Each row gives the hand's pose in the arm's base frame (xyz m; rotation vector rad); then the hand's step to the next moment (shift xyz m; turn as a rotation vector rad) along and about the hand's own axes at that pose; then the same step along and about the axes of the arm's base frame.
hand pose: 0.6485 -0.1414 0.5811 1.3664 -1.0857 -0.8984
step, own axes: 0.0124 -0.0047 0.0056 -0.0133 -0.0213 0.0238
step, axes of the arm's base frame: -0.0012 -0.0137 -0.0043 -0.0241 0.0049 -0.0243
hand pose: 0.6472 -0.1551 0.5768 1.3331 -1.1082 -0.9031
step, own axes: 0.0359 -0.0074 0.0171 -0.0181 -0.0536 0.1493
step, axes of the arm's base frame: -0.0061 -0.0396 -0.0054 -0.1424 -0.0269 -0.0670
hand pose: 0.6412 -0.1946 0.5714 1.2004 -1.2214 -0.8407
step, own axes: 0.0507 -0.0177 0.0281 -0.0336 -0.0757 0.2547
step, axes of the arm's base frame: -0.0153 -0.0582 -0.0073 -0.2454 -0.0399 -0.0997
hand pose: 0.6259 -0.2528 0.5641 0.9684 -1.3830 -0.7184
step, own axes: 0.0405 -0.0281 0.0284 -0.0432 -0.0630 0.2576
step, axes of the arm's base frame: -0.0209 -0.0523 -0.0078 -0.2507 -0.0261 -0.0932
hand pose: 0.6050 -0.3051 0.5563 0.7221 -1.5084 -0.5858
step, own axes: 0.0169 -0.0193 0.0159 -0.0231 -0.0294 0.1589
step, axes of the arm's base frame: -0.0141 -0.0264 -0.0040 -0.1555 -0.0124 -0.0481
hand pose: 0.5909 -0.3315 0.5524 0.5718 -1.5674 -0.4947
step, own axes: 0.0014 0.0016 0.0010 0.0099 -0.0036 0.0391
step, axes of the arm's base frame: -0.0012 0.0003 0.0020 -0.0392 -0.0100 0.0026
